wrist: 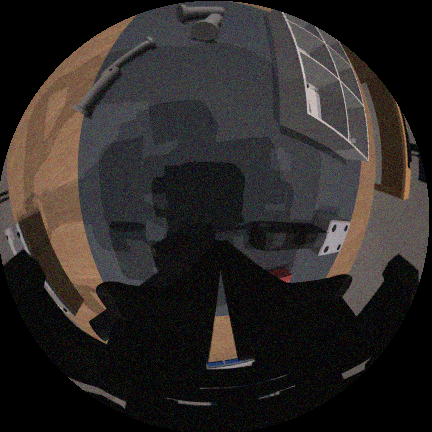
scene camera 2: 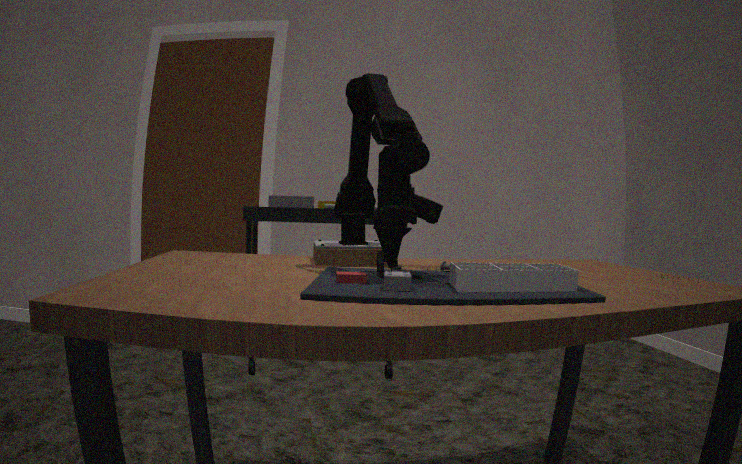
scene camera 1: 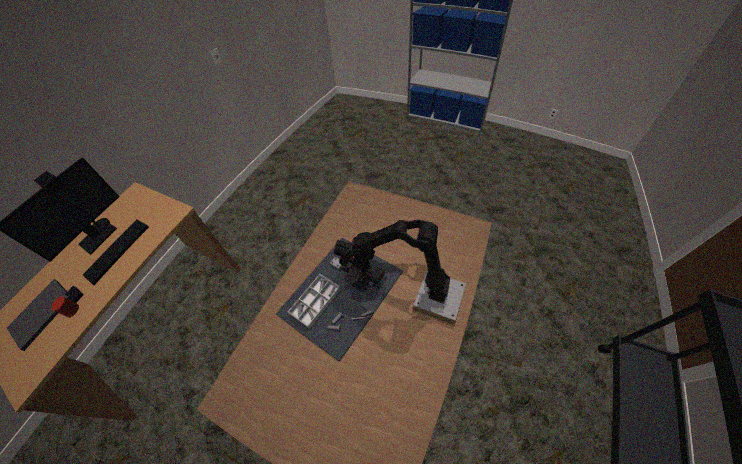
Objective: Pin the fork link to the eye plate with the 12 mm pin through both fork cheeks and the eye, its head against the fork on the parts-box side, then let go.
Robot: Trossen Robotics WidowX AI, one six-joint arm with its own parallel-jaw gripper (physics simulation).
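Where they show: gripper, fingertip midpoint: (wrist: 219, 245) (scene camera 2: 391, 268); arm's base at its link origin: (scene camera 2: 353, 243) (scene camera 1: 438, 294).
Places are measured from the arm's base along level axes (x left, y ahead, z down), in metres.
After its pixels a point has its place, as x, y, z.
Observation:
The eye plate (scene camera 1: 335, 263) @[0.028, 0.463, 0.013] (scene camera 2: 397, 282) @[0.015, 0.485, 0.023] (wrist: 336, 238) @[0.019, 0.461, 0.013] is a pale base with dark holes on the mat; its eye cannot be made out. The fork link cannot be told apart from the dark shapes and shadows beside the plate. Grey headed pins (wrist: 206, 27) lie close together on the mat, and a long grey piece, or two end to end (scene camera 1: 361, 315) @[0.195, 0.255, 0.027] (wrist: 100, 92) @[0.172, 0.242, 0.032], lies near the mat's edge. Which is the 12 mm pin is unclear. My gripper (scene camera 2: 391, 267) @[0.034, 0.331, 0.020] (wrist: 219, 245) @[0.034, 0.331, 0.020] is shut and empty, pointing down low over the mat, beside the eye plate.
The parts box (scene camera 1: 324, 304) @[0.222, 0.407, 0.003] (scene camera 2: 514, 280) @[0.197, 0.510, 0.018] (wrist: 292, 90) @[0.150, 0.393, 0.016], pale and divided, stands on the dark mat (scene camera 1: 341, 347) @[0.343, 0.271, 0.037] (scene camera 2: 350, 293) @[-0.055, 0.508, 0.037]. A red block (scene camera 2: 351, 277) @[-0.044, 0.409, 0.027] (wrist: 282, 274) @[-0.020, 0.399, 0.026] lies near the eye plate, partly hidden by a finger in the wrist view. The arm's base plate (scene camera 1: 455, 295) @[-0.021, -0.068, 0.000] stands on the table.

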